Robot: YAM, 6 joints.
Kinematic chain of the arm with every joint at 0, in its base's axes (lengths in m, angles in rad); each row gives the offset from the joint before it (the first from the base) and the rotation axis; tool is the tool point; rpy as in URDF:
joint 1: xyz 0 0 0.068 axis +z
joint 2: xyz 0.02 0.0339 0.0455 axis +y
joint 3: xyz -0.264 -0.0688 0 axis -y
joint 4: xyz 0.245 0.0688 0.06 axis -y
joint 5: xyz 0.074 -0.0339 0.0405 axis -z
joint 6: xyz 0.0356 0 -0.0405 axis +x
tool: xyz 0 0 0 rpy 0 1.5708 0
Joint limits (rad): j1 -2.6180..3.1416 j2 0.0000..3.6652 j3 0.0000..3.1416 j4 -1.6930..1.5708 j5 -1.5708..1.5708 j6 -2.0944..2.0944
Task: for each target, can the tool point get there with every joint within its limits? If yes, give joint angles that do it. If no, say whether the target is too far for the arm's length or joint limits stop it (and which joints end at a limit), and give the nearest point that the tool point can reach.
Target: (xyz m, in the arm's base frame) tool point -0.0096 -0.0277 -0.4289
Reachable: no: joint limits stop it (at a limit: joint 2) | nearest point -0.0256 -0.0738 -0.3376 | short by 0.103 m
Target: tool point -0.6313 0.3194 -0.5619
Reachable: no: too far | nearest point -0.4302 0.2176 -0.2950 | short by 0.349 m
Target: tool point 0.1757 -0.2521 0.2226
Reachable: yes | joints -1.0418 1.8002 1.3594 -1.3407 -0.7571 -0.2870
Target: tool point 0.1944 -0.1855 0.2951
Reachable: yes | joints -0.7674 1.1787 0.6355 0.6611 -0.0417 -1.5581
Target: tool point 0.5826 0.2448 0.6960
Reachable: no: too far | nearest point 0.4364 0.1833 0.5450 | short by 0.219 m
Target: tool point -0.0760 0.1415 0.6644
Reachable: yes | joints -0.9773 0.8272 2.2184 0.0455 -0.4703 -0.6321
